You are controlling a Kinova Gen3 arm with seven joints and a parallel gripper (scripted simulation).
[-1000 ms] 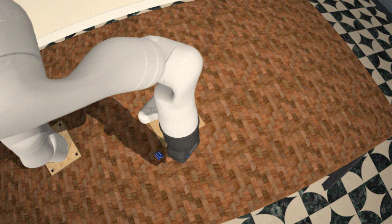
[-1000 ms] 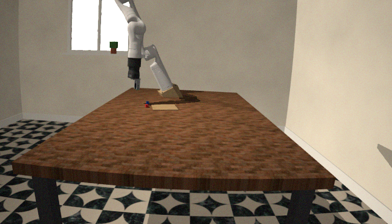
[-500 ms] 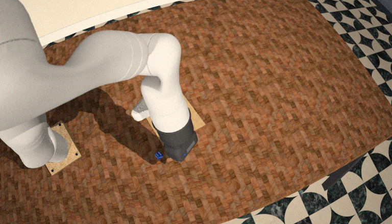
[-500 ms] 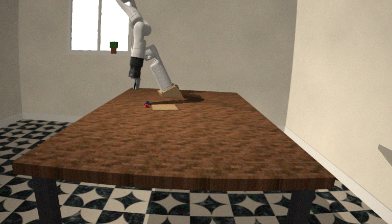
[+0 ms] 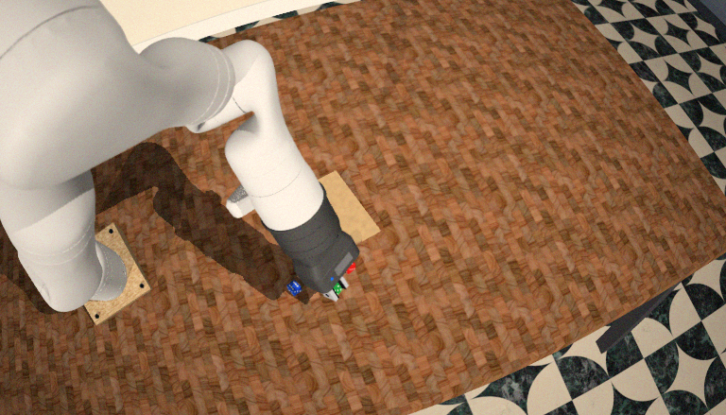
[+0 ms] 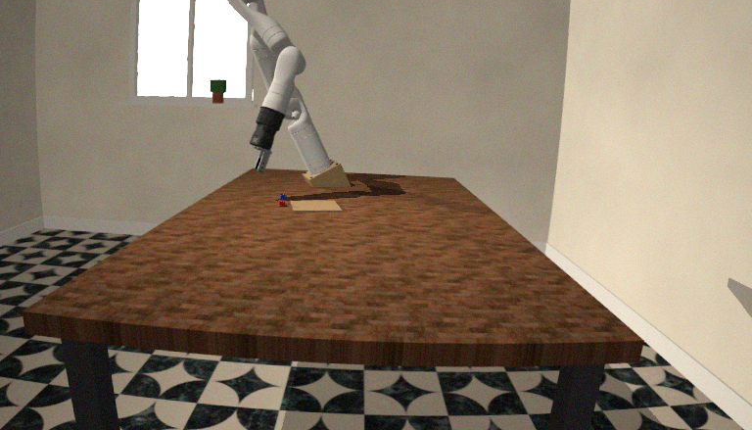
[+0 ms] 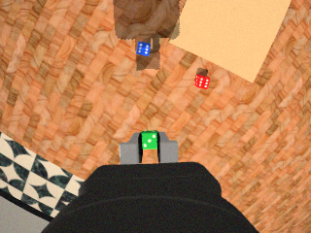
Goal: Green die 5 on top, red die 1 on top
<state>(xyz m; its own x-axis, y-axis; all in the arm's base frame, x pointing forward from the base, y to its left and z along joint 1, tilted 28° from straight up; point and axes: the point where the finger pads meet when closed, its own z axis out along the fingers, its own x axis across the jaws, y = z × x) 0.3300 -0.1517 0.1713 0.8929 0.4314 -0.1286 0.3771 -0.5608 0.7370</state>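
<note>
My hand is 10 mm above the green die. Round my hand: tan mat (160 mm to the left, 110 mm below, 60 mm ahead); then red die (110 mm below, 60 mm to the left, 50 mm ahead); then blue die (110 mm below, 70 mm to the left, 40 mm behind).
</note>
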